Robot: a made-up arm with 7 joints.
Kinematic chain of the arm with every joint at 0, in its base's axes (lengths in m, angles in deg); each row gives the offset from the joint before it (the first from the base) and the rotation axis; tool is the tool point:
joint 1: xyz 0 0 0.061 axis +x
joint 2: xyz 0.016 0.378 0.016 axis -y
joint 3: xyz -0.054 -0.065 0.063 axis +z
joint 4: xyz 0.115 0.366 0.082 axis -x
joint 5: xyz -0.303 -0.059 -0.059 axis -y
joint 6: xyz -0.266 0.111 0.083 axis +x
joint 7: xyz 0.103 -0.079 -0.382 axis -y
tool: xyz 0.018 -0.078 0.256
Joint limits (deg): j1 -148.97..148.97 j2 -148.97..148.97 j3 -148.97..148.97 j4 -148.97..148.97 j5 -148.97..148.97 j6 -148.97..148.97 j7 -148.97..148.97
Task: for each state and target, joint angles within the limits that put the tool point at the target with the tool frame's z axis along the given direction. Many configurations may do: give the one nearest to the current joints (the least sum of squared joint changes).
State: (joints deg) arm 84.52 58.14 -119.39 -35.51 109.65 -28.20 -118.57
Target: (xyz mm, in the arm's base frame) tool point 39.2 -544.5 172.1 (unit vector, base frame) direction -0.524 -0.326 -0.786
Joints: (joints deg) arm 77.42 76.17 -87.62 -38.14 84.63 22.11 -148.97
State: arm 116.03 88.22 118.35 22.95 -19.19 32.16 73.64
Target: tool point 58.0 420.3 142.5 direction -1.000 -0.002 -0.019
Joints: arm 132.28 111.88 98.12 13.24 -30.69 41.24 28.13
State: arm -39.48 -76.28 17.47 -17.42 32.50 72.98 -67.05
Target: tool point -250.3 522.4 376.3 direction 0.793 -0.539 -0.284
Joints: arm -24.70 -66.43 65.51 -6.38 31.13 55.04 -17.66
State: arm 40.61 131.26 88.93 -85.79 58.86 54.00 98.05
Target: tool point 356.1 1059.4 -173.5 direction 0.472 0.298 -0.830
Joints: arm 57.35 123.81 59.90 -83.64 24.42 44.18 93.91
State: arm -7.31 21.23 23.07 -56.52 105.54 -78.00 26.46
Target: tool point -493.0 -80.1 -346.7 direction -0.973 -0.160 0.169
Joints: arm -26.14 28.62 72.86 -54.59 85.13 -63.55 17.94
